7 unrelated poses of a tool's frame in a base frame.
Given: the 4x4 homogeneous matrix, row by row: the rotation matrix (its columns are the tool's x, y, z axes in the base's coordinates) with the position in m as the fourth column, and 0 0 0 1 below. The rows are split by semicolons.
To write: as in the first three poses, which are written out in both.
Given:
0.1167, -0.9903, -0.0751, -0.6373; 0.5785, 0.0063, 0.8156, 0.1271; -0.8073, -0.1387, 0.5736, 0.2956; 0, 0, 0, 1
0.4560, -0.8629, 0.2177, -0.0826; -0.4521, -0.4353, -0.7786, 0.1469; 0.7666, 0.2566, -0.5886, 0.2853; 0, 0, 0, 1
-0.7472, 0.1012, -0.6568, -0.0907; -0.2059, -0.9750, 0.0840, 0.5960; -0.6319, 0.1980, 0.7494, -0.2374; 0, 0, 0, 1
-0.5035, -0.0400, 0.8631, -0.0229; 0.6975, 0.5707, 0.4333, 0.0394; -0.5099, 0.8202, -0.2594, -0.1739; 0, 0, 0, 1
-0.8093, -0.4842, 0.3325, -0.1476; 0.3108, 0.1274, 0.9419, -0.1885; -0.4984, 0.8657, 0.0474, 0.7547; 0, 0, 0, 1
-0.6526, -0.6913, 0.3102, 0.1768; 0.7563, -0.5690, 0.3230, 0.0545; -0.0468, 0.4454, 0.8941, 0.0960; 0, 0, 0, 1
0.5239, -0.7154, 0.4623, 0.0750; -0.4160, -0.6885, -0.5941, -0.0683; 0.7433, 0.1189, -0.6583, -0.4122; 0, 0, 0, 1
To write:
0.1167, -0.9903, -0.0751; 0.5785, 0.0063, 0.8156; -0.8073, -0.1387, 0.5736; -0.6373, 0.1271, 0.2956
0.4560, -0.8629, 0.2177; -0.4521, -0.4353, -0.7786; 0.7666, 0.2566, -0.5886; -0.0826, 0.1469, 0.2853
-0.7472, 0.1012, -0.6568; -0.2059, -0.9750, 0.0840; -0.6319, 0.1980, 0.7494; -0.0907, 0.5960, -0.2374
-0.5035, -0.0400, 0.8631; 0.6975, 0.5707, 0.4333; -0.5099, 0.8202, -0.2594; -0.0229, 0.0394, -0.1739
-0.8093, -0.4842, 0.3325; 0.3108, 0.1274, 0.9419; -0.4984, 0.8657, 0.0474; -0.1476, -0.1885, 0.7547
-0.6526, -0.6913, 0.3102; 0.7563, -0.5690, 0.3230; -0.0468, 0.4454, 0.8941; 0.1768, 0.0545, 0.0960
0.5239, -0.7154, 0.4623; -0.4160, -0.6885, -0.5941; 0.7433, 0.1189, -0.6583; 0.0750, -0.0683, -0.4122

